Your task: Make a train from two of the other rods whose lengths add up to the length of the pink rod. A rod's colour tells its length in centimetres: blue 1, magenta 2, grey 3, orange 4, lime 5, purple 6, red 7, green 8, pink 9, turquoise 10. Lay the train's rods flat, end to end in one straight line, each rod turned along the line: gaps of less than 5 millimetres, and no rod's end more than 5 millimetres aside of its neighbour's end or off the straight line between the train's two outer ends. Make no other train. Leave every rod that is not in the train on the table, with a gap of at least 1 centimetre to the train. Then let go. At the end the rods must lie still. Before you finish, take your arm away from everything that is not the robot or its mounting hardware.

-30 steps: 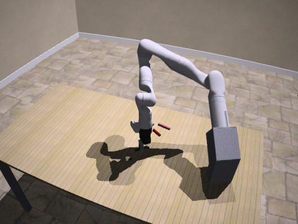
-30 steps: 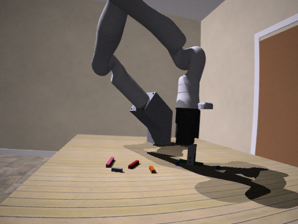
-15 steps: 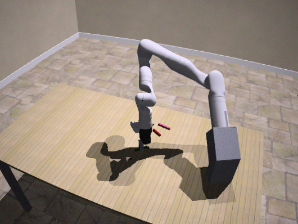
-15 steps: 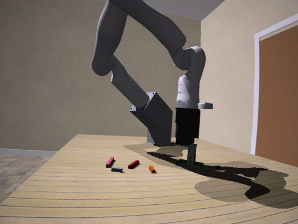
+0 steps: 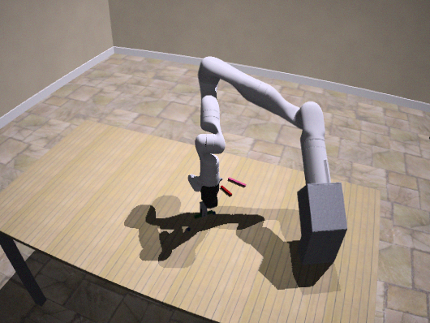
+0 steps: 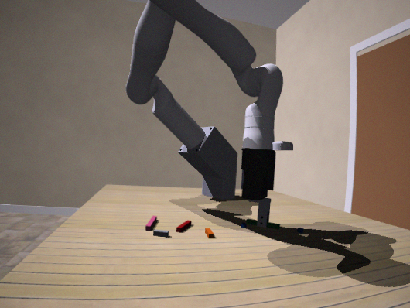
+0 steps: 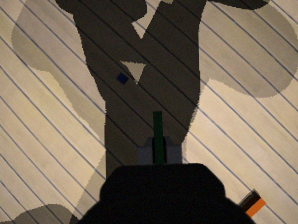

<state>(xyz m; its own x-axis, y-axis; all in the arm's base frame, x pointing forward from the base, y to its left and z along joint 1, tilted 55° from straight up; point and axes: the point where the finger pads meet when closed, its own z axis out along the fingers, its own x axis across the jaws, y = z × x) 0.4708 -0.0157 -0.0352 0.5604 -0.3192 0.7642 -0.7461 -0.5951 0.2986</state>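
My gripper is now 14 cm to the left of the orange rod and 2 cm above it. Also, from my hand: grey rod 24 cm to the right, 2 cm below, 2 cm behind; green rod 1 cm below; red rod 17 cm to the right, 6 cm behind, 2 cm below.
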